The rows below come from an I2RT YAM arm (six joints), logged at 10 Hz.
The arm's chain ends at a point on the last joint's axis. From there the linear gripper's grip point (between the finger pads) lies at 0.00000 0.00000 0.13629 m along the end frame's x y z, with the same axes.
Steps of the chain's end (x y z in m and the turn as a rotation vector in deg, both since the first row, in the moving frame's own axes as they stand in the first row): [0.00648, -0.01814, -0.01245, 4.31, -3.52, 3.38]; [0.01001, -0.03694, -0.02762, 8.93, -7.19, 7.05]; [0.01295, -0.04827, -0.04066, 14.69, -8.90, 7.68]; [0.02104, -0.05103, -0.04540, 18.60, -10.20, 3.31]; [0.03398, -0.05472, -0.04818, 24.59, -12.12, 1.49]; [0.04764, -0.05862, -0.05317, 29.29, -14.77, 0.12]
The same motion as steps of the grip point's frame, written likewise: [-0.00157, -0.02862, -0.01309, 4.31, -3.52, 3.38]; [-0.00564, -0.05903, -0.03034, 8.93, -7.19, 7.05]; [-0.00552, -0.08399, -0.04673, 14.69, -8.90, 7.68]; [-0.00140, -0.09494, -0.05463, 18.60, -10.20, 3.31]; [0.00699, -0.11137, -0.06348, 24.59, -12.12, 1.49]; [0.01447, -0.12458, -0.07490, 29.29, -14.77, 0.12]
